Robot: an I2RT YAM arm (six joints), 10 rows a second.
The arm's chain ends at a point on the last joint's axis. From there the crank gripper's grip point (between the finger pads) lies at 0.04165 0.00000 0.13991 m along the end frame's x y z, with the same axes.
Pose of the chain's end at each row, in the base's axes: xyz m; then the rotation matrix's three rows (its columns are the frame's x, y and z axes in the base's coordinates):
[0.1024 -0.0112 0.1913], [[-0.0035 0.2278 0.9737], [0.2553 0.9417 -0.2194], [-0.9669 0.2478 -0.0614]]
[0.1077 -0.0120 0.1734], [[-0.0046 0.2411 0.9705], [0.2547 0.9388 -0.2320], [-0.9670 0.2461 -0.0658]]
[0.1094 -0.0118 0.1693], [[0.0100 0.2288 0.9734], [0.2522 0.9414 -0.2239], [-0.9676 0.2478 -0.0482]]
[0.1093 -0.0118 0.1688], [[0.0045 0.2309 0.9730], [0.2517 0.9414 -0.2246], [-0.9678 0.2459 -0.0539]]
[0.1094 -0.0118 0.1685], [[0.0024 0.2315 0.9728], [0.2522 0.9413 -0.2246], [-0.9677 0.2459 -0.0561]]
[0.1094 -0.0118 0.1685], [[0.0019 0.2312 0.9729], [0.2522 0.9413 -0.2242], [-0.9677 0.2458 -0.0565]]
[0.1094 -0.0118 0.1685], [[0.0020 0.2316 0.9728], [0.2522 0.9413 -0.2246], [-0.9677 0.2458 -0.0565]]
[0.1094 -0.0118 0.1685], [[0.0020 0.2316 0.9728], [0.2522 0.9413 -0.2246], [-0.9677 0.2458 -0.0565]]
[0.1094 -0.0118 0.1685], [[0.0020 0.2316 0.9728], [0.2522 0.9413 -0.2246], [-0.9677 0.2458 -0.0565]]
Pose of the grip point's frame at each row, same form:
[0.2385 -0.0313 0.1424], [[-0.0035 0.2278 0.9737], [0.2553 0.9417 -0.2194], [-0.9669 0.2478 -0.0614]]
[0.2433 -0.0339 0.1239], [[-0.0046 0.2411 0.9705], [0.2547 0.9388 -0.2320], [-0.9670 0.2461 -0.0658]]
[0.2460 -0.0326 0.1223], [[0.0100 0.2288 0.9734], [0.2522 0.9414 -0.2239], [-0.9676 0.2478 -0.0482]]
[0.2456 -0.0327 0.1209], [[0.0045 0.2309 0.9730], [0.2517 0.9414 -0.2246], [-0.9678 0.2459 -0.0539]]
[0.2456 -0.0327 0.1203], [[0.0024 0.2315 0.9728], [0.2522 0.9413 -0.2246], [-0.9677 0.2459 -0.0561]]
[0.2456 -0.0327 0.1203], [[0.0019 0.2312 0.9729], [0.2522 0.9413 -0.2242], [-0.9677 0.2458 -0.0565]]
[0.2456 -0.0327 0.1203], [[0.0020 0.2316 0.9728], [0.2522 0.9413 -0.2246], [-0.9677 0.2458 -0.0565]]
[0.2456 -0.0327 0.1203], [[0.0020 0.2316 0.9728], [0.2522 0.9413 -0.2246], [-0.9677 0.2458 -0.0565]]
[0.2456 -0.0327 0.1203], [[0.0020 0.2316 0.9728], [0.2522 0.9413 -0.2246], [-0.9677 0.2458 -0.0565]]

